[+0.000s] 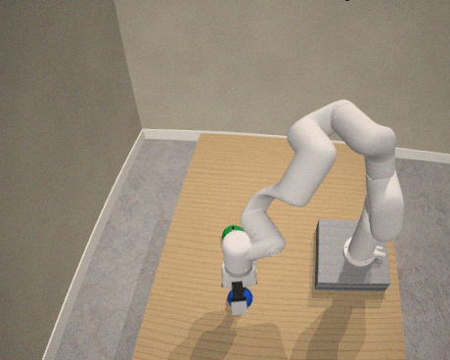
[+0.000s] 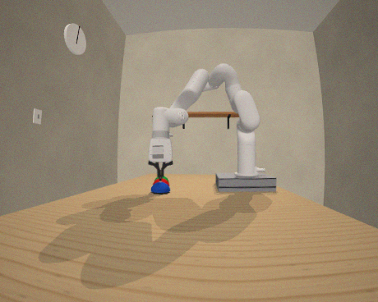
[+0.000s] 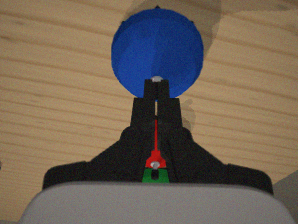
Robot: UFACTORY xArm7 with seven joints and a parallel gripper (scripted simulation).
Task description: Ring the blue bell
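My hand is 40 mm above the blue bell. Round my hand: green bell (110 mm ahead, 240 mm to the right, 40 mm below); then red bell (50 mm ahead, 120 mm to the right, 40 mm below).
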